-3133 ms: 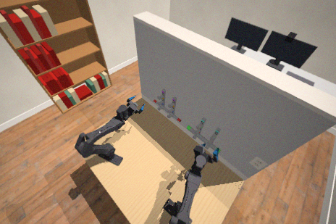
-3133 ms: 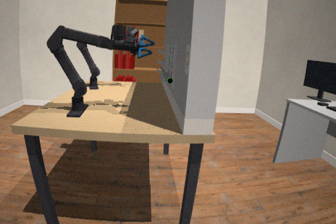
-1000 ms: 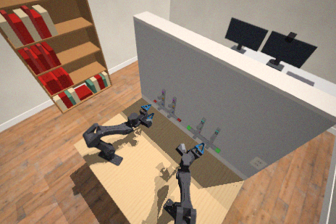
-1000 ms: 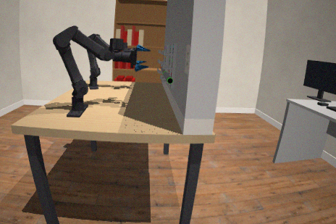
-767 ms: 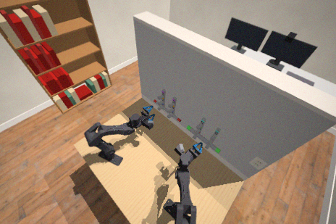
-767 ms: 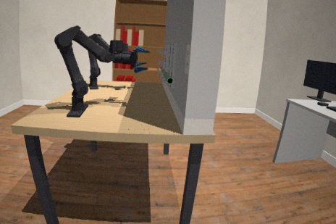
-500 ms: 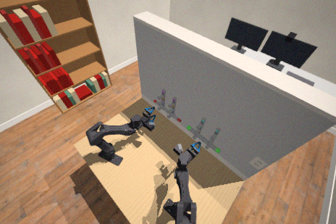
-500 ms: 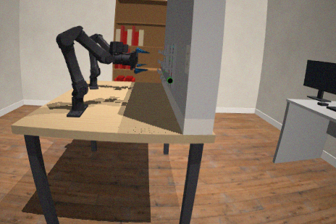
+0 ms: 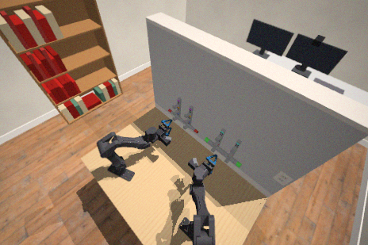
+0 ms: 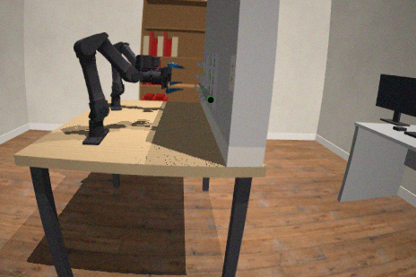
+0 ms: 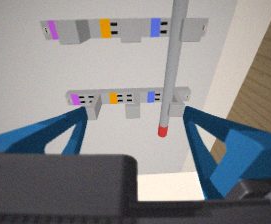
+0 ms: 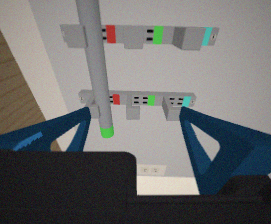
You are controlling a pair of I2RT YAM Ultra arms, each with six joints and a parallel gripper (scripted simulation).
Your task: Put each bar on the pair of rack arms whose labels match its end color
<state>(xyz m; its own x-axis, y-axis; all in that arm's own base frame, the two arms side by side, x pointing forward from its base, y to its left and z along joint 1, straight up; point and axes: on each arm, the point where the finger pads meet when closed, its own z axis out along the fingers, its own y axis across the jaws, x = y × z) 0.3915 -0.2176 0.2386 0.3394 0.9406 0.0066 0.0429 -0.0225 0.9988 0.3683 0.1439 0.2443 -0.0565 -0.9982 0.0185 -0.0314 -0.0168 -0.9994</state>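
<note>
The green-ended bar lies 120 mm ahead of my right hand, 70 mm below it and 10 mm to the right of it. Also, from my right hand: grey wall panel: 240 mm ahead, 180 mm above, 160 mm to the left.
</note>
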